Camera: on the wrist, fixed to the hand. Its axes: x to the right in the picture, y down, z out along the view.
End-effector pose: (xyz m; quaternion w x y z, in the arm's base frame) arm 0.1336 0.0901 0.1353 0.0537 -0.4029 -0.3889 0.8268
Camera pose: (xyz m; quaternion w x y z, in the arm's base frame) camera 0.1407 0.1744 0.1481 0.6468 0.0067 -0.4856 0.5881
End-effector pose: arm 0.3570 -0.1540 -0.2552 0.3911 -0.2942 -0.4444 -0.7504
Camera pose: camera 0.2857 -0.1868 -0.2891 0.2314 -0.1254 0.5933 0.7607
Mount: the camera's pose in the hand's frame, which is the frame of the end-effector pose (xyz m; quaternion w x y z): 0.0211 -0.0655 -0.0508 0.7071 0.0881 -0.0170 -0.7014
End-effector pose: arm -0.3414 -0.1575 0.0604 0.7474 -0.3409 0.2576 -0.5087
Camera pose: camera -0.4095 -0.2062 0.0779 0.2061 -0.3645 -0.1145 -0.9008
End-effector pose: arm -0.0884 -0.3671 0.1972 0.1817 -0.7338 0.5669 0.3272
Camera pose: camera -0.0092 -0.3955 0.2125 0.4323 -0.8950 -0.0881 0.0665
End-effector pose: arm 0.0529 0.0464 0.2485 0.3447 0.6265 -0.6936 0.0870
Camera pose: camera 0.1330 0.0443 0.2785 0.2378 0.9613 -0.0492 -0.1298
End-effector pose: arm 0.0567 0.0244 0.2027 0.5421 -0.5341 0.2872 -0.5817
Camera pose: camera -0.0086 0.0084 0.2556 0.0273 -0.5412 -0.2320 -0.8078
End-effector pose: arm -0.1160 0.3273 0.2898 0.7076 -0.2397 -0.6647 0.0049
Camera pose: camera -0.0861 0.2593 0.3322 0.5136 0.3592 -0.6497 -0.4302
